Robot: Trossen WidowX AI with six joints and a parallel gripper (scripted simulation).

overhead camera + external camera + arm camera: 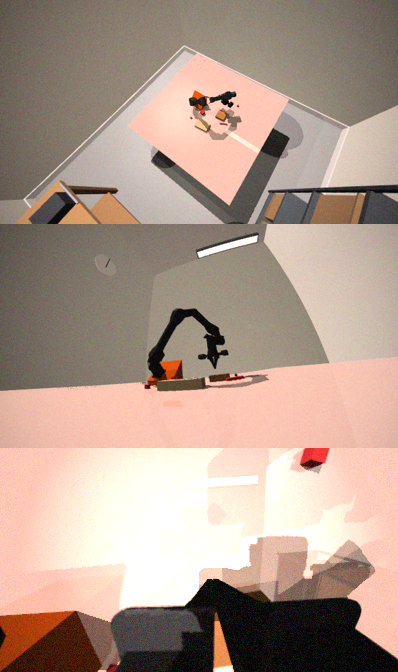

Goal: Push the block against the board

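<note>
Now: the square block 4 cm ahead of my gripper tip, 10 cm to the right of it and 5 cm below it. Round my gripper tip: tan board (5 cm behind, 32 cm to the right, 5 cm below); then red stick (12 cm ahead, 16 cm to the right, 6 cm below).
</note>
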